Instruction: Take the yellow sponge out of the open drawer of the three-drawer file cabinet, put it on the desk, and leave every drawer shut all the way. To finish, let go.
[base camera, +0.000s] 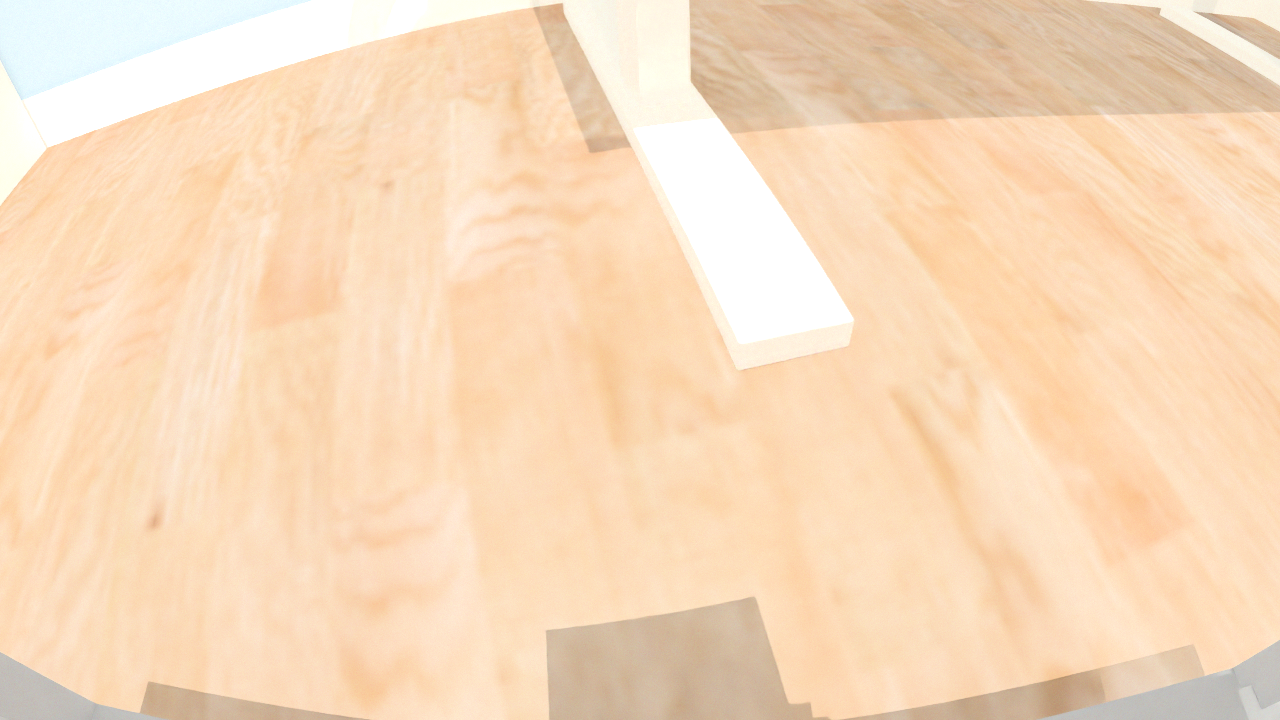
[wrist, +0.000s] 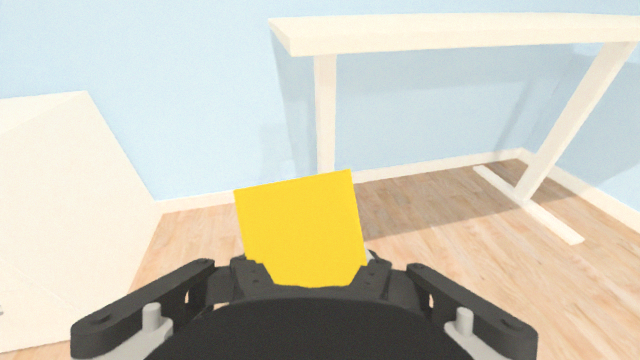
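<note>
The yellow sponge (wrist: 302, 227) is in the middle of the wrist view, slightly tilted, and stands out beyond the fingers. My gripper (wrist: 311, 254) is shut on the sponge, which hides the fingertips. The white desk (wrist: 450, 36) (base camera: 742, 232) stands beyond the gripper, at the upper right of the wrist view; in the base view a foot and part of a leg show. The pale file cabinet (wrist: 75, 200) is at the left of the wrist view, partly cut off. Its drawers cannot be made out clearly.
The desk's near leg (wrist: 325, 110) is behind the sponge, and its far leg (wrist: 570, 125) is at the right. The far foot (wrist: 555, 220) extends over the wood floor (base camera: 358, 402). A blue wall (wrist: 190, 65) runs behind the desk and cabinet.
</note>
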